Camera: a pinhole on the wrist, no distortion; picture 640 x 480 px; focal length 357.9 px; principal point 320.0 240.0 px. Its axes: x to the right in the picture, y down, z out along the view. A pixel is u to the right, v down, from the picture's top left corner.
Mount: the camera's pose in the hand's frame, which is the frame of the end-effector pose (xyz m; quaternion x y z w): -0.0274 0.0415 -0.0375 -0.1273 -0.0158 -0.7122 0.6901
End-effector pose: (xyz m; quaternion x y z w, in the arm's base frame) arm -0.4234 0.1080 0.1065 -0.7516 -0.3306 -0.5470 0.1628
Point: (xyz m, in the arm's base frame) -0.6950 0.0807 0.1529
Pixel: behind the camera
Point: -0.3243 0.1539 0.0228
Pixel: 440 142
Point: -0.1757 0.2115 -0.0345
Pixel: 358 154
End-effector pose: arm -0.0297 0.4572 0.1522 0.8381 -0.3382 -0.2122 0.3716
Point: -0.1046 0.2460 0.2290
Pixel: 75 422
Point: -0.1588 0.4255 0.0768
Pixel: 468 118
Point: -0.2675 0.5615 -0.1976
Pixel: outside the picture
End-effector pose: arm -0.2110 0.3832 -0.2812 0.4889 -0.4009 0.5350 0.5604
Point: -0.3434 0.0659 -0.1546
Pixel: 278 248
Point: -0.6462 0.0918 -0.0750
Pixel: 21 281
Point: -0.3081 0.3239 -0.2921
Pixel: 176 157
